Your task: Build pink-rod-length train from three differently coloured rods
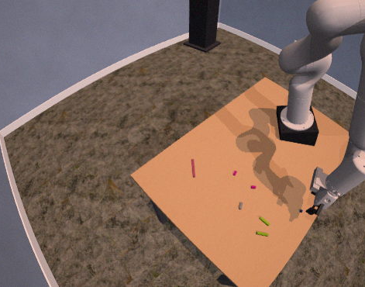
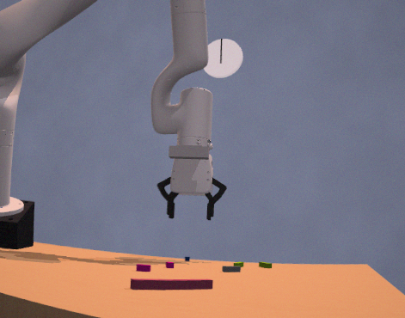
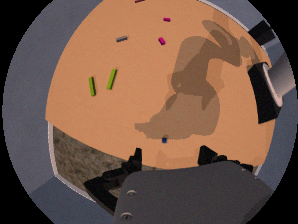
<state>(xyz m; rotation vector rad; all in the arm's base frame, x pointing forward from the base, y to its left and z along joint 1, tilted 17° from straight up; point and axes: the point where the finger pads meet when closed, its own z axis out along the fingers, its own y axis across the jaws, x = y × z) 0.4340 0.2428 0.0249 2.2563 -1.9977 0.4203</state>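
Right now the grey rod is 140 mm ahead of my hand, 250 mm to the right of it and 110 mm below it. Round my hand: blue rod 110 mm below; pink rod 120 mm ahead, 520 mm to the right, 110 mm below.
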